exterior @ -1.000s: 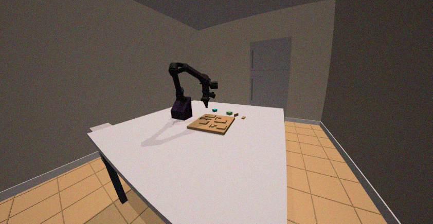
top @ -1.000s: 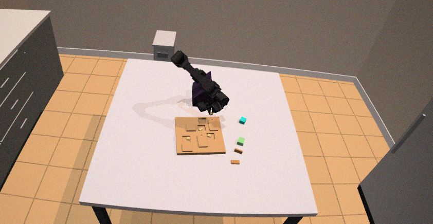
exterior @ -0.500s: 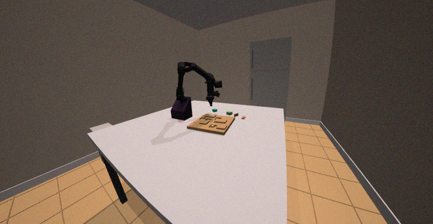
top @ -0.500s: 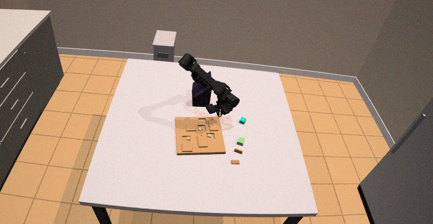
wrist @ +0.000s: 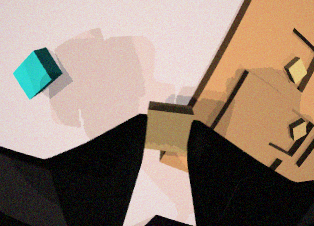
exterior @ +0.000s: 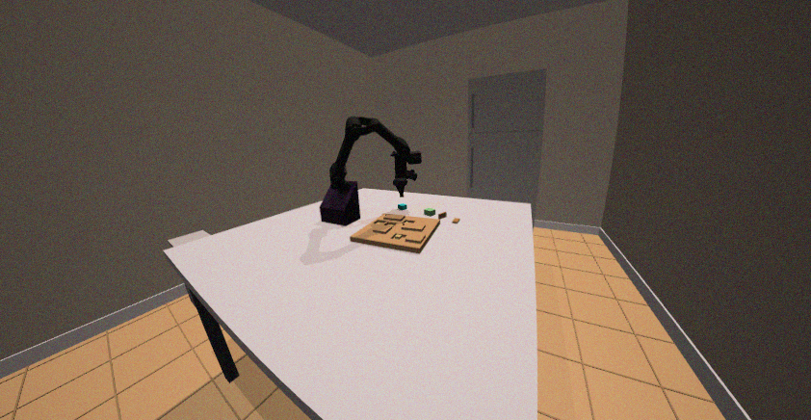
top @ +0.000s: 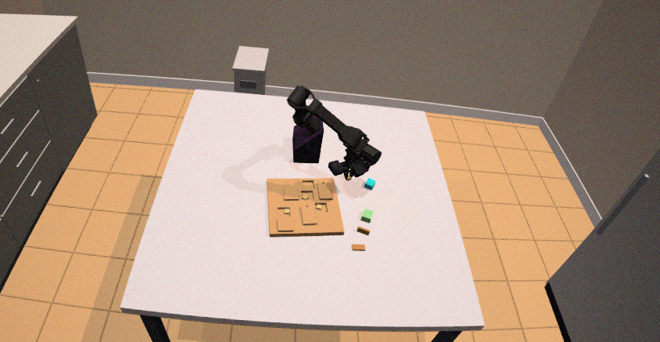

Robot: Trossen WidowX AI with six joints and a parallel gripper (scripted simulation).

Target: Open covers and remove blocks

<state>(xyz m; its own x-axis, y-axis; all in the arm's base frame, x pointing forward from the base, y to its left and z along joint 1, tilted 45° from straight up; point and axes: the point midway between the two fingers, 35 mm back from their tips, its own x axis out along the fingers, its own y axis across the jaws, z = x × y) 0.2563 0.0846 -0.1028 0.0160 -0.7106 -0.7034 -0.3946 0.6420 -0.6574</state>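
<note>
The cyan block lies 120 mm to the left of my gripper tip, 100 mm below it and 70 mm behind it. Also, from my gripper tip: dark brown block 200 mm ahead, 100 mm below, 60 mm to the left; green block 120 mm ahead, 100 mm below, 90 mm to the left.
</note>
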